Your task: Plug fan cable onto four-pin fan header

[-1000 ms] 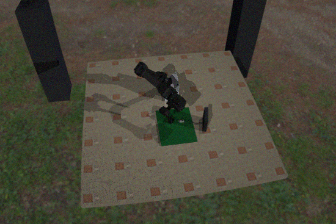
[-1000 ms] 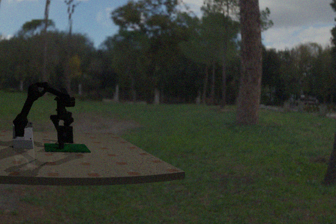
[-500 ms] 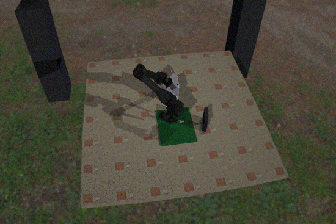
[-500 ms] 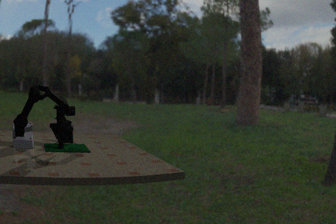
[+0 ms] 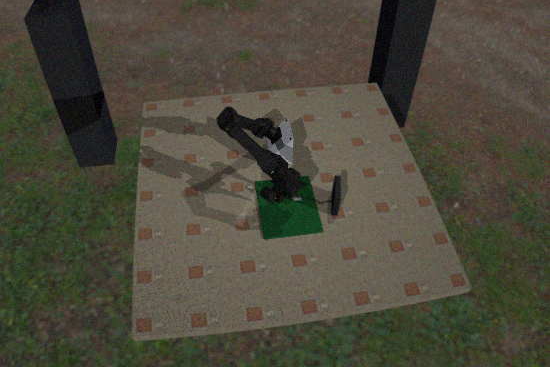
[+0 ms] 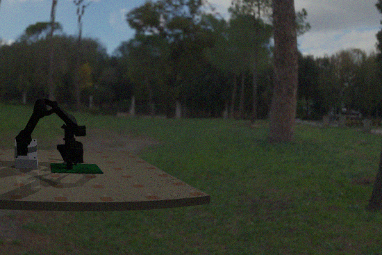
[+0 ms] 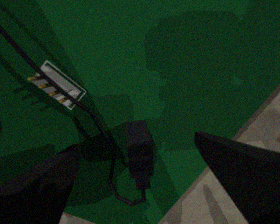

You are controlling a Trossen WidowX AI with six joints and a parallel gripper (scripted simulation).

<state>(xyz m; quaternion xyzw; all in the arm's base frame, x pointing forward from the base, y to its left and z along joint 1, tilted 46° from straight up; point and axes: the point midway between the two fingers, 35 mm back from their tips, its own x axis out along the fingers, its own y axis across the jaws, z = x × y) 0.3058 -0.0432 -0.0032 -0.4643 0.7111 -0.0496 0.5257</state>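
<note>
Now: gripper tip 1 cm past the dark plug and 1 cm above it. From my gripper tip the other things lie so: black fan: 4 cm ahead, 22 cm to the left, 3 cm above; green board: 3 cm ahead, 3 cm to the left, 5 cm below.
</note>
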